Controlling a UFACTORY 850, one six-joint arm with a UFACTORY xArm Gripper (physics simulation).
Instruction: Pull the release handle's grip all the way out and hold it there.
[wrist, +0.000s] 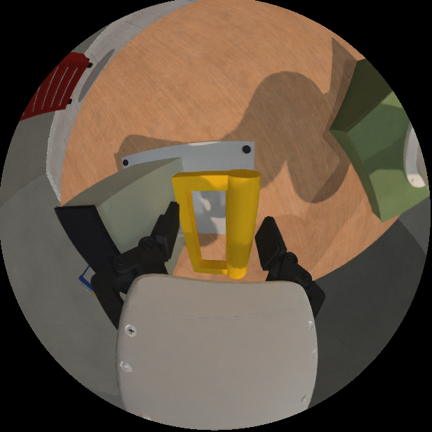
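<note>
The release handle's yellow grip (242, 225), a thick round bar joined to a rectangular frame, stands out from a pale grey mounting plate (215, 150) with black bolts. My gripper (221, 220) is open, with its two black fingers on either side of the yellow handle. The left finger is close beside the thin bar of the frame; whether it touches cannot be told. A gap shows between the right finger and the round bar. The handle's joint to its housing is not clearly visible.
A pale grey-green housing (142, 200) with a black end (85, 230) stands close by the left finger. A green angular object (375, 145) is at the right on the wooden table top (200, 75). A red slotted object (55, 90) is at the upper left.
</note>
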